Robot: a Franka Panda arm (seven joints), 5 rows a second.
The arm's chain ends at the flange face. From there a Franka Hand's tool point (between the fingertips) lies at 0.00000 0.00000 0.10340 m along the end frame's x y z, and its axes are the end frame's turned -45 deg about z.
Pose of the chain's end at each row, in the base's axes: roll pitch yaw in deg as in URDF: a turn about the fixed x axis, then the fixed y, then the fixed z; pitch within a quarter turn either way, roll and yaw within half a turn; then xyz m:
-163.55 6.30 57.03 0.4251 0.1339 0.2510
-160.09 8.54 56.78 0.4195 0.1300 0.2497
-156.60 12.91 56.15 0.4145 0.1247 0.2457
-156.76 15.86 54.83 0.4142 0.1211 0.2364
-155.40 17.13 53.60 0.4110 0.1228 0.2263
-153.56 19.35 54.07 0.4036 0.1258 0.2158
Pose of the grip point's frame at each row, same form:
-163.82 -6.97 100.13 0.3946 0.1407 0.1524
-159.74 -7.65 98.91 0.3821 0.1372 0.1536
-154.24 -6.65 96.94 0.3686 0.1300 0.1532
-152.42 -4.31 95.49 0.3659 0.1234 0.1450
-150.60 -4.19 93.74 0.3599 0.1261 0.1365
-147.83 -3.60 93.45 0.3483 0.1280 0.1284

